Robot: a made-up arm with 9 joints. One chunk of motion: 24 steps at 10 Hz.
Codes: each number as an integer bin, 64 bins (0 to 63) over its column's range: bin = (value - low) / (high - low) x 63, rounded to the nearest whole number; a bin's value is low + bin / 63 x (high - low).
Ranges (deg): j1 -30..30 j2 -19..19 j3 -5..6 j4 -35..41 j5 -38..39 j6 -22..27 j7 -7..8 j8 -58..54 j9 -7..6
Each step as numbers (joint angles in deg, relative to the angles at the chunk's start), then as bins.
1 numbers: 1.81 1.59 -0.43 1.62 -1.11 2.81 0.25 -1.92 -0.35
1 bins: 33 34 26 30 30 32 30 32 32
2 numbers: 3.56 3.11 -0.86 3.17 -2.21 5.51 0.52 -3.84 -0.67
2 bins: 35 37 24 32 29 35 32 30 31
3 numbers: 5.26 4.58 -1.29 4.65 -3.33 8.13 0.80 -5.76 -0.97
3 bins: 37 39 21 33 28 39 33 29 29
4 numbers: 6.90 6.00 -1.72 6.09 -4.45 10.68 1.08 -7.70 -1.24
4 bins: 39 41 19 34 27 42 34 28 28
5 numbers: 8.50 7.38 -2.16 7.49 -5.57 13.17 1.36 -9.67 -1.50
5 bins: 40 44 16 35 27 45 35 27 27
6 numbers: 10.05 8.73 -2.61 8.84 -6.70 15.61 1.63 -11.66 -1.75
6 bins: 42 46 14 36 26 48 36 26 25
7 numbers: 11.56 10.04 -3.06 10.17 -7.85 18.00 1.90 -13.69 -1.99
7 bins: 44 48 11 37 25 51 37 25 24
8 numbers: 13.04 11.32 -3.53 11.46 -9.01 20.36 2.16 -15.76 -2.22
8 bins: 45 50 8 39 24 54 38 24 23
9 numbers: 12.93 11.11 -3.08 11.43 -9.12 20.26 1.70 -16.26 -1.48
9 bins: 45 50 11 38 24 54 37 23 27
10 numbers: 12.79 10.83 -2.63 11.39 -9.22 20.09 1.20 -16.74 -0.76
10 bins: 45 49 14 38 24 54 34 23 30
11 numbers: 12.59 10.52 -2.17 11.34 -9.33 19.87 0.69 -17.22 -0.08
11 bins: 45 49 16 38 23 54 32 23 34
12 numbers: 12.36 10.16 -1.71 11.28 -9.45 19.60 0.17 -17.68 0.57
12 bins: 44 48 19 38 23 53 30 23 37
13 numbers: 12.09 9.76 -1.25 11.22 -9.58 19.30 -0.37 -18.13 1.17
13 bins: 44 48 21 38 23 53 28 22 40
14 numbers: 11.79 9.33 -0.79 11.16 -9.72 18.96 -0.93 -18.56 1.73
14 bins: 44 47 24 38 23 53 25 22 42
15 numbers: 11.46 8.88 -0.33 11.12 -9.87 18.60 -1.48 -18.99 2.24
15 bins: 44 46 27 38 23 52 23 22 45
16 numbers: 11.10 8.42 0.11 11.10 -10.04 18.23 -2.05 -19.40 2.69
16 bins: 43 45 29 38 23 52 21 22 47
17 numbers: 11.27 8.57 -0.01 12.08 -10.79 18.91 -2.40 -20.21 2.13
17 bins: 43 46 29 39 22 53 19 21 44
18 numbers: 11.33 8.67 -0.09 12.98 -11.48 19.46 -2.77 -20.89 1.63
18 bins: 43 46 28 40 22 53 18 21 42
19 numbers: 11.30 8.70 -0.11 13.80 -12.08 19.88 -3.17 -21.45 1.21
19 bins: 43 46 28 40 21 54 16 21 40
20 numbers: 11.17 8.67 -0.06 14.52 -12.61 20.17 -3.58 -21.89 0.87
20 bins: 43 46 28 41 21 54 14 20 38
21 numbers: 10.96 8.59 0.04 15.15 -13.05 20.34 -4.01 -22.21 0.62
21 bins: 43 46 29 42 20 54 13 20 37
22 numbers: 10.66 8.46 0.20 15.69 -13.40 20.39 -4.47 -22.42 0.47
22 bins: 43 46 30 42 20 55 11 20 36
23 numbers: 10.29 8.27 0.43 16.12 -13.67 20.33 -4.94 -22.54 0.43
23 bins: 42 45 31 42 20 54 9 20 36
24 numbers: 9.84 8.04 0.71 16.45 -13.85 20.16 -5.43 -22.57 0.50
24 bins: 42 45 33 43 20 54 7 20 36
